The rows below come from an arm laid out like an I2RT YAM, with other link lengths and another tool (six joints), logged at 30 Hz.
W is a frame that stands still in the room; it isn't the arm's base.
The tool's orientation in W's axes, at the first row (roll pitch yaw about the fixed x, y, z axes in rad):
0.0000 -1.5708 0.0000
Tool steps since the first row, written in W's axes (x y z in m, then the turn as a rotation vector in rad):
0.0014 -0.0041 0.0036 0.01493 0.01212 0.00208
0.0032 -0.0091 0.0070 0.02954 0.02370 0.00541
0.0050 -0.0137 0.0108 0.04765 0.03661 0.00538
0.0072 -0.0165 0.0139 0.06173 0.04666 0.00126
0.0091 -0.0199 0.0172 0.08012 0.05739 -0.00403
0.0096 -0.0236 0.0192 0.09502 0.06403 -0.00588
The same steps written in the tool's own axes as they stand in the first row. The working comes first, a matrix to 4 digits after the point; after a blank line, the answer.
The tool's axes in the first row as the columns of a matrix, in W's axes (used below as rounded here):
0.0000 0.0000 -1.0000
0.0000 1.0000 0.0000
1.0000 0.0000 0.0000

0.0036 -0.0041 -0.0014 0.00208 0.01212 -0.01493
0.0070 -0.0091 -0.0032 0.00541 0.02370 -0.02954
0.0108 -0.0137 -0.0050 0.00538 0.03661 -0.04765
0.0139 -0.0165 -0.0072 0.00126 0.04666 -0.06173
0.0172 -0.0199 -0.0091 -0.00403 0.05739 -0.08012
0.0192 -0.0236 -0.0096 -0.00588 0.06403 -0.09502

